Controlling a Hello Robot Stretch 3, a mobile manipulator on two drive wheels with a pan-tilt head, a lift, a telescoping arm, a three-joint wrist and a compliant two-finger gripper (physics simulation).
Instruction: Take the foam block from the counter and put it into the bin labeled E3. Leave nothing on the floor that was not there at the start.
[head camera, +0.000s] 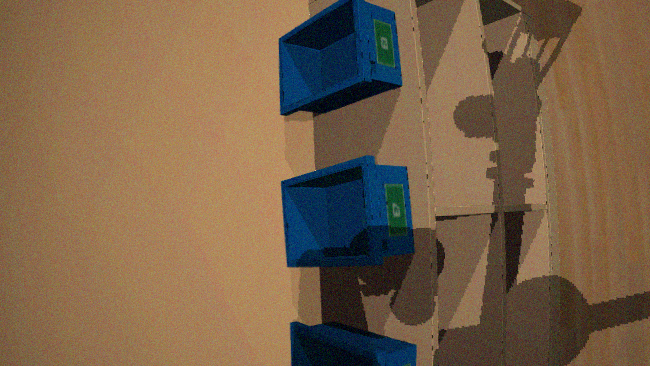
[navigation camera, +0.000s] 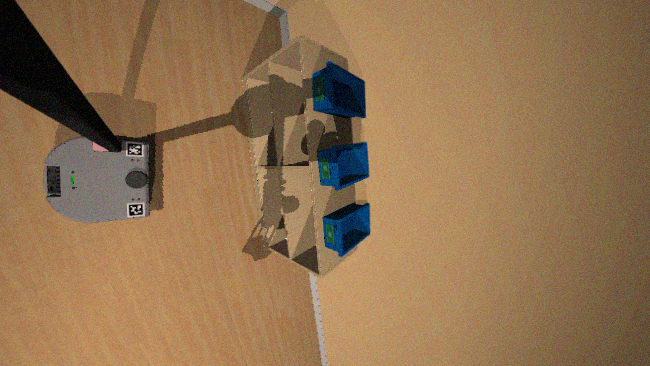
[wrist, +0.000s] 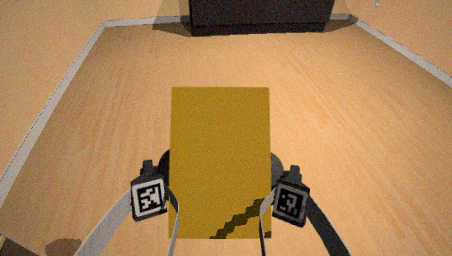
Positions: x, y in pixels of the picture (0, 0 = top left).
My gripper shows in the wrist view (221, 167); in the head camera view it is out of frame, in the navigation camera view it is out of frame. A yellow foam block shows in the wrist view (220, 151); in the head camera view it is out of frame, in the navigation camera view it is out of frame.
